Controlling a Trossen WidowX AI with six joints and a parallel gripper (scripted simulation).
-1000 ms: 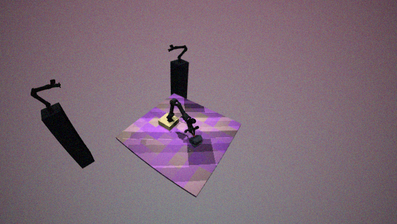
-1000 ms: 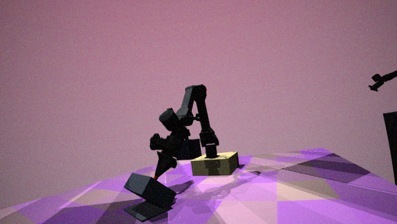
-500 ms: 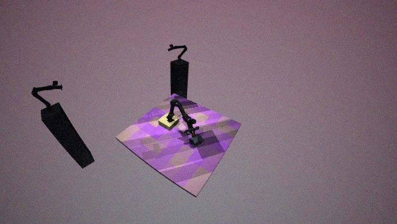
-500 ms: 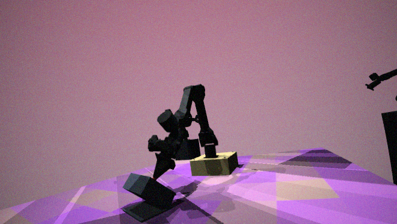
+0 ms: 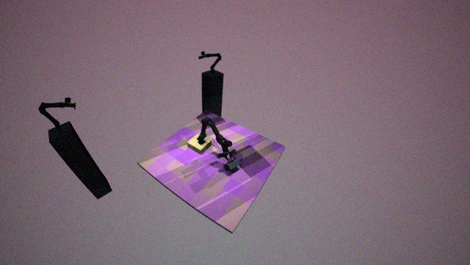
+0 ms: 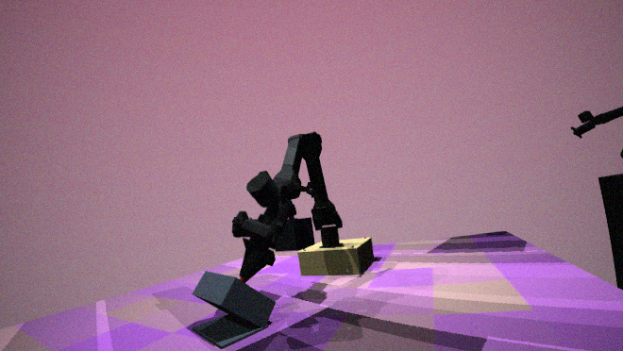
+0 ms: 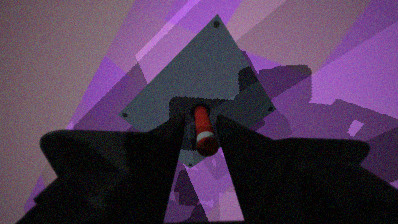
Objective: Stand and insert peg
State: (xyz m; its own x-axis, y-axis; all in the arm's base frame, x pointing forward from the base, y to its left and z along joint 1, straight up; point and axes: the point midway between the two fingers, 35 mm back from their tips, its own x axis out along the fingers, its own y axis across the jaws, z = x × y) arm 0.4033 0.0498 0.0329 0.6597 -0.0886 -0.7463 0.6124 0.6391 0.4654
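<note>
Now: the red peg 10 mm behind my gripper tip and 10 mm above it. From my gripper tip the other things lie so: dark sloped panel (30 mm ahead, 30 mm below).
</note>
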